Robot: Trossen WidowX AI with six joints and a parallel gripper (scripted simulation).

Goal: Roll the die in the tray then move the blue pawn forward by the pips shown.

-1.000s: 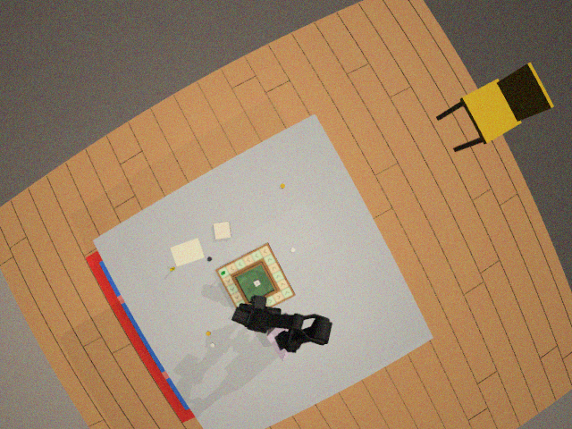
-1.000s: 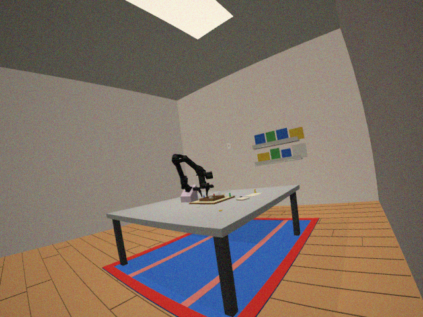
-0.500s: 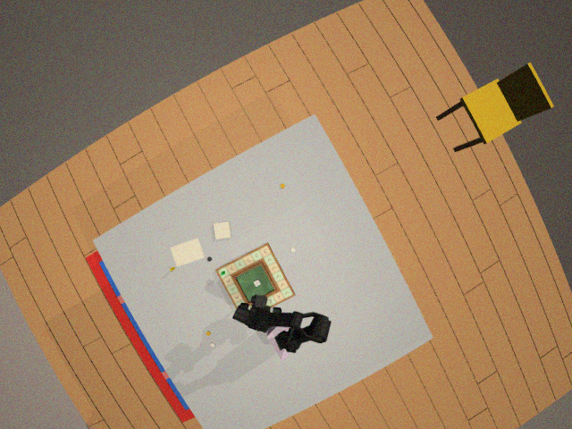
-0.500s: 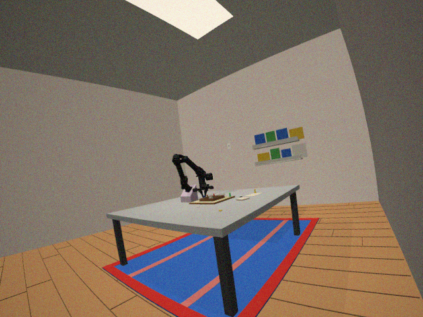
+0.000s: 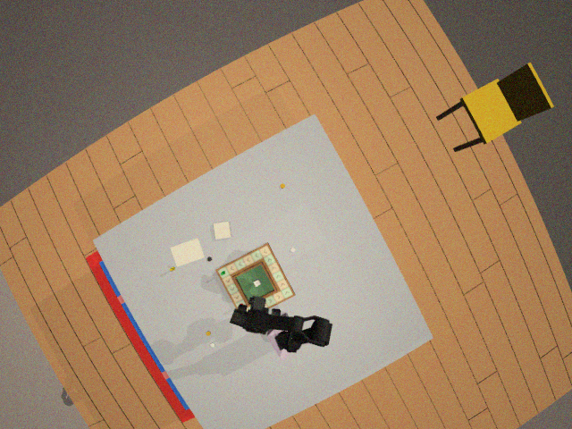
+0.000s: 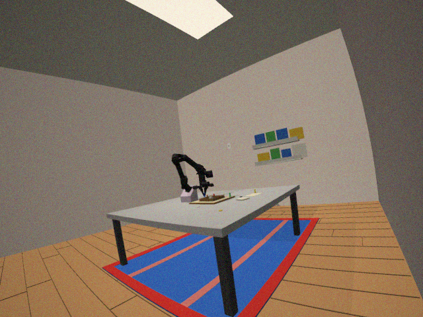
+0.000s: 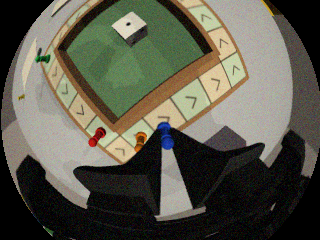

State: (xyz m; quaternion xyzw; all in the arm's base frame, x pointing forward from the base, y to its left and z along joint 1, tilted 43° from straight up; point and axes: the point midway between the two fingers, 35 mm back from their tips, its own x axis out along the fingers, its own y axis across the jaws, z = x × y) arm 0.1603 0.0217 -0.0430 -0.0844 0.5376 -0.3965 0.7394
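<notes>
The orange pawn lies 4 cm to the left of my gripper tip and 2 cm below it. From my gripper tip the other things lie so: red pawn (9 cm to the left, 4 cm ahead, 2 cm below); white die (11 cm ahead, 3 cm to the right, 2 cm below); blue pawn (1 cm above).
</notes>
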